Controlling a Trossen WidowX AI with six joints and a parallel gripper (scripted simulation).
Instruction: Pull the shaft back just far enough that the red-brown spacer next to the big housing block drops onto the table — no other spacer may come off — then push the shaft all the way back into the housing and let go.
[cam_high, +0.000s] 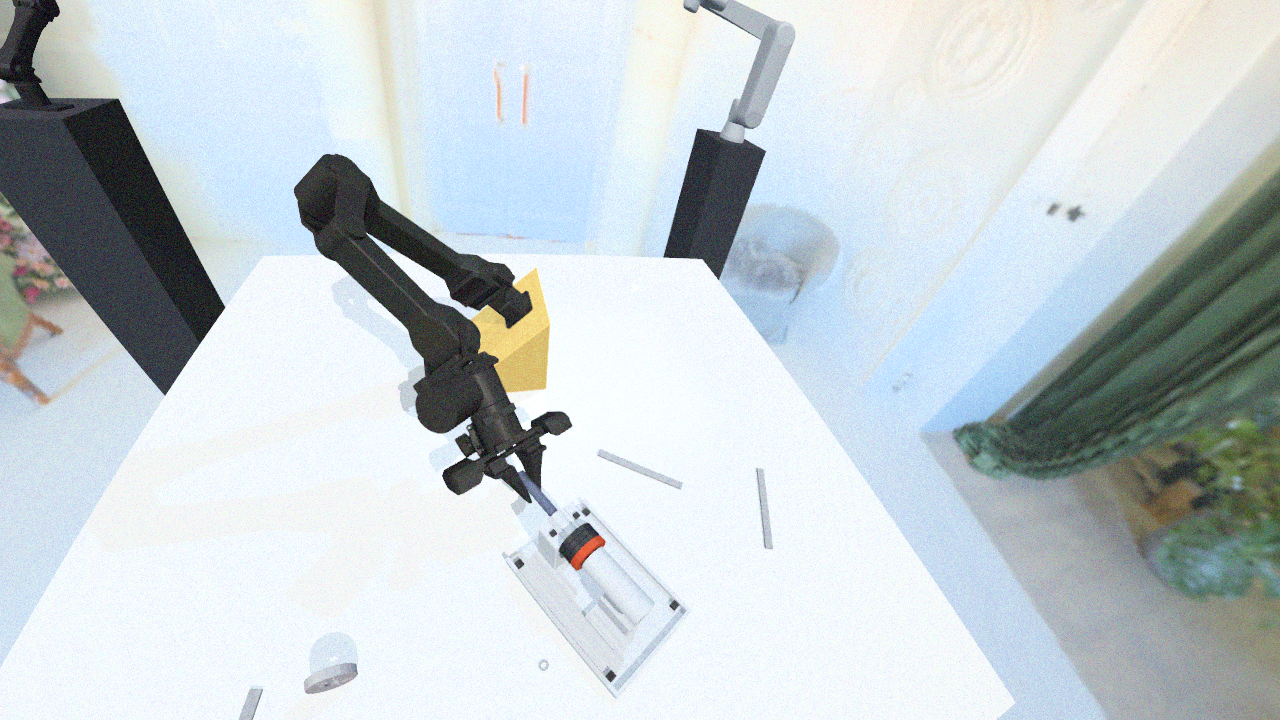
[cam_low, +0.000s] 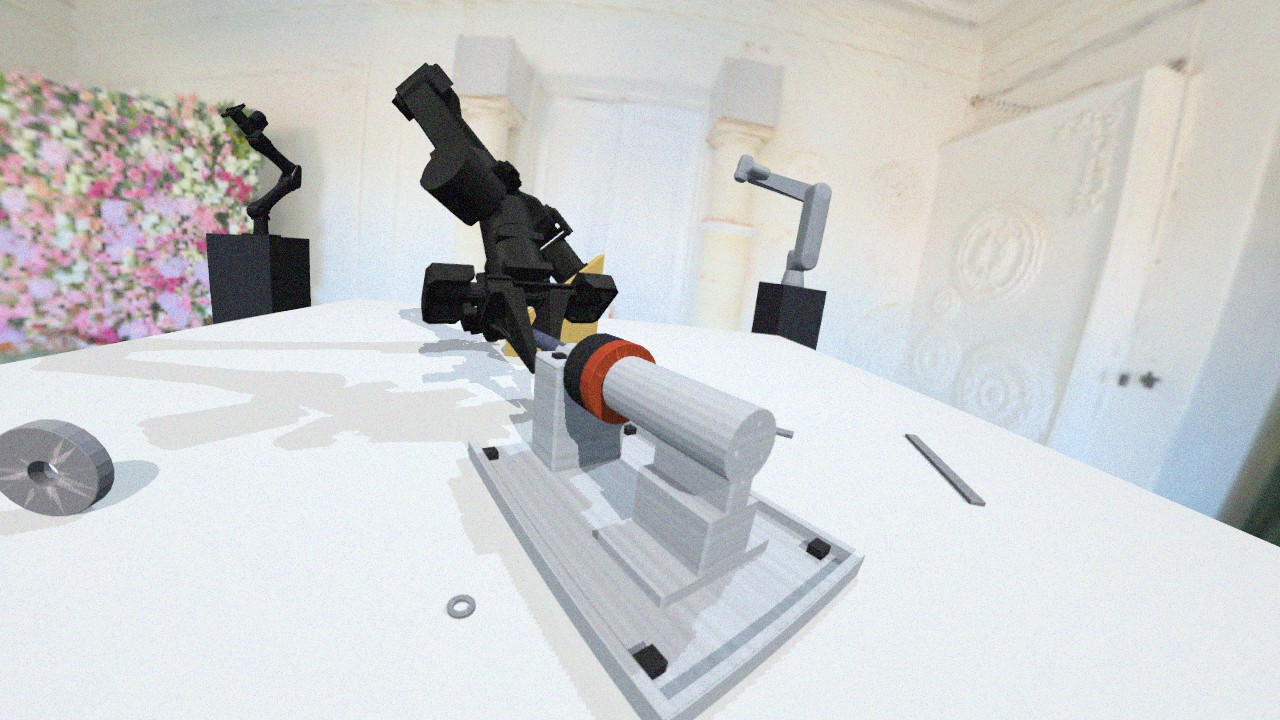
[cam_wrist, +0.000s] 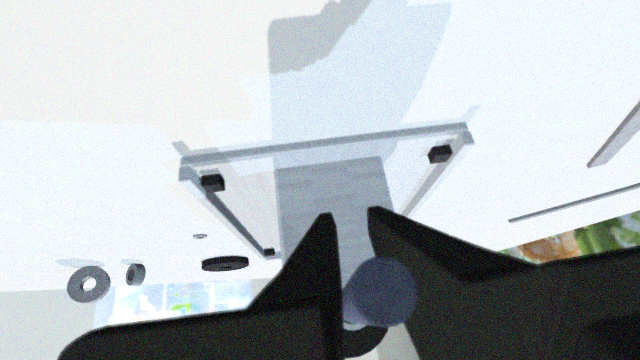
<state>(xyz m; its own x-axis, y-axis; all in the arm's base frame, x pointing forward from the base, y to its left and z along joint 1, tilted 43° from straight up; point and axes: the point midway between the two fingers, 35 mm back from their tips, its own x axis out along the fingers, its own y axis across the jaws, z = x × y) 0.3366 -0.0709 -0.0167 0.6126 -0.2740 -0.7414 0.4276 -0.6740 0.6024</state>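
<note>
Right now the blue-grey shaft is 5 cm ahead of my gripper tip, 2 cm to the left of it and 3 cm above it. Round my gripper tip: grey disc 16 cm ahead, 27 cm to the right, 3 cm below; black spacer 10 cm ahead, 5 cm to the left, 3 cm above; red-brown spacer 10 cm ahead, 5 cm to the left, 3 cm above.
</note>
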